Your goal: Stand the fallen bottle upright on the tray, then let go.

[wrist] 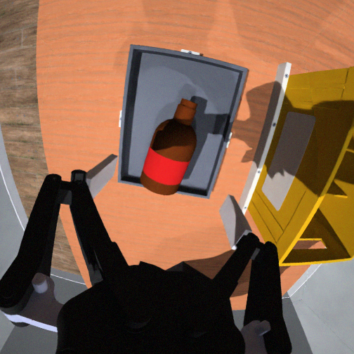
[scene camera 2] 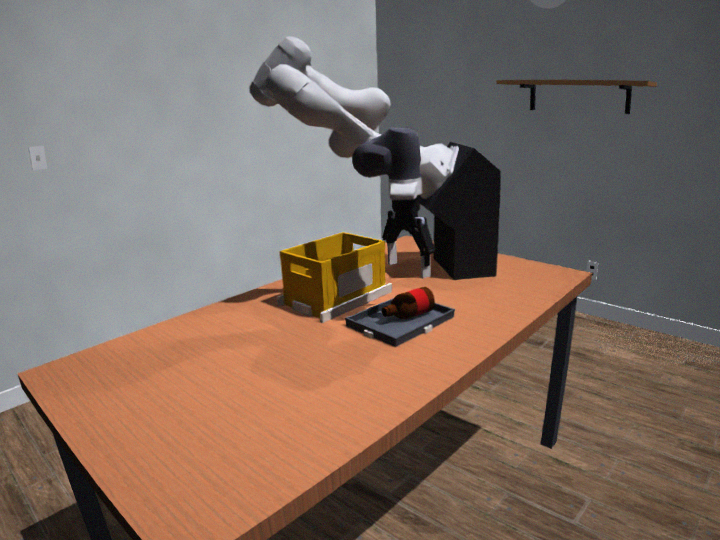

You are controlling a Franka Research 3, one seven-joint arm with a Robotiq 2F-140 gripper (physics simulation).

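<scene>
A brown bottle (scene camera 2: 408, 303) (wrist: 170, 157) with a red label lies on its side on the dark grey tray (scene camera 2: 396, 340) (wrist: 126, 117). In the wrist view its neck points up and slightly right, and its base overlaps the tray's near rim. My gripper (scene camera 2: 409, 268) (wrist: 171, 184) is open and empty. It hangs above the table on the robot-base side of the tray, higher than the bottle. In the wrist view the bottle's base is just ahead of the gap between the two fingertips. No finger touches the bottle.
A yellow crate (scene camera 2: 325, 284) (wrist: 300, 80) stands beside the tray, with a white strip (scene camera 2: 355, 302) (wrist: 267, 137) along its tray-side edge. The black robot base (scene camera 2: 473, 220) stands behind the gripper. The wooden table (scene camera 2: 232, 418) (wrist: 75, 100) bears them. A wall shelf (scene camera 2: 575, 82) is far back.
</scene>
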